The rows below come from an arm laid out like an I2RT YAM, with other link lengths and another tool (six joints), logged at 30 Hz.
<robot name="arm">
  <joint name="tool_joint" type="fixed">
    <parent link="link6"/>
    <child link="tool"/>
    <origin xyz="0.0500 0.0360 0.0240" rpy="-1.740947 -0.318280 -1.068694"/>
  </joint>
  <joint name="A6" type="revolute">
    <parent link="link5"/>
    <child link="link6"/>
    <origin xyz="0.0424 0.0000 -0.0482"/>
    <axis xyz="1 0 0"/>
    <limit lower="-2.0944" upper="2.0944"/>
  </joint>
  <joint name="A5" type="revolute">
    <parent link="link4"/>
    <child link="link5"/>
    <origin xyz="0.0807 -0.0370 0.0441"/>
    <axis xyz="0 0 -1"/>
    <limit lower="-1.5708" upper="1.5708"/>
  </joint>
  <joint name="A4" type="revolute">
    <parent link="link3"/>
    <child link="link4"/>
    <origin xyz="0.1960 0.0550 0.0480"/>
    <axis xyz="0 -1 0"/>
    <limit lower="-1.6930" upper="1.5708"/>
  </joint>
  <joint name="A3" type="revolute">
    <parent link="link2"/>
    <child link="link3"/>
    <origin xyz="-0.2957 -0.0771 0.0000"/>
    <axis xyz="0 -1 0"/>
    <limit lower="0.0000" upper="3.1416"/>
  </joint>
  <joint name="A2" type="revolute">
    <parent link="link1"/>
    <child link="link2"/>
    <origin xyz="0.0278 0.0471 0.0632"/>
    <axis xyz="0 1 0"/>
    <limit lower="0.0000" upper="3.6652"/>
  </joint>
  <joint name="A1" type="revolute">
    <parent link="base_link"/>
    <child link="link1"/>
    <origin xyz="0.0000 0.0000 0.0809"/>
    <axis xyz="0 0 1"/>
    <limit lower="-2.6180" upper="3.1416"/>
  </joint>
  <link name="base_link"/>
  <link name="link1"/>
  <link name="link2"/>
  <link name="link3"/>
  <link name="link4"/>
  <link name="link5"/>
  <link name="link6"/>
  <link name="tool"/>
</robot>
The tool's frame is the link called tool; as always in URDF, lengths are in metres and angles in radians.
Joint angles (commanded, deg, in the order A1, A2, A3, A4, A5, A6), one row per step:
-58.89, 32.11, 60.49, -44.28, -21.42, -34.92
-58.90, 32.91, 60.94, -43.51, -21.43, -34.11
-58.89, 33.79, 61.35, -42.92, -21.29, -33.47
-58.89, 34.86, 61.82, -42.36, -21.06, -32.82
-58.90, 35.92, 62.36, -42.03, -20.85, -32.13
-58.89, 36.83, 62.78, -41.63, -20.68, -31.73
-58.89, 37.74, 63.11, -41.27, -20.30, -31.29
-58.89, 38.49, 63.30, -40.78, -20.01, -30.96
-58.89, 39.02, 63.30, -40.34, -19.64, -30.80
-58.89, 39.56, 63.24, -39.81, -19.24, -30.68
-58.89, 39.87, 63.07, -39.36, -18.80, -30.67
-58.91, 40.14, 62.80, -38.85, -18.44, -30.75
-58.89, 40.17, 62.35, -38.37, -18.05, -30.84
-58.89, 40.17, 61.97, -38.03, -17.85, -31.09
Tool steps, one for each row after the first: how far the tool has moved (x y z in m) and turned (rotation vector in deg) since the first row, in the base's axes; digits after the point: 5 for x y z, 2 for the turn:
0.00183, -0.00302, 0.00421, 0.27, -0.69, -0.20
0.00375, -0.00651, 0.00749, 0.64, -1.09, -0.49
0.00603, -0.01085, 0.01075, 1.15, -1.40, -0.87
0.00818, -0.01495, 0.01376, 1.81, -1.65, -1.26
0.01013, -0.01858, 0.01622, 2.17, -1.80, -1.52
0.01205, -0.02271, 0.01801, 2.63, -1.86, -2.01
0.01380, -0.02632, 0.01948, 2.90, -1.96, -2.37
0.01509, -0.02938, 0.01990, 3.04, -1.93, -2.77
0.01646, -0.03265, 0.02016, 3.12, -1.88, -3.19
0.01730, -0.03512, 0.01982, 3.08, -1.78, -3.62
0.01813, -0.03746, 0.01911, 2.99, -1.64, -3.97
0.01852, -0.03900, 0.01766, 2.85, -1.50, -4.30
0.01878, -0.03992, 0.01622, 2.67, -1.29, -4.43

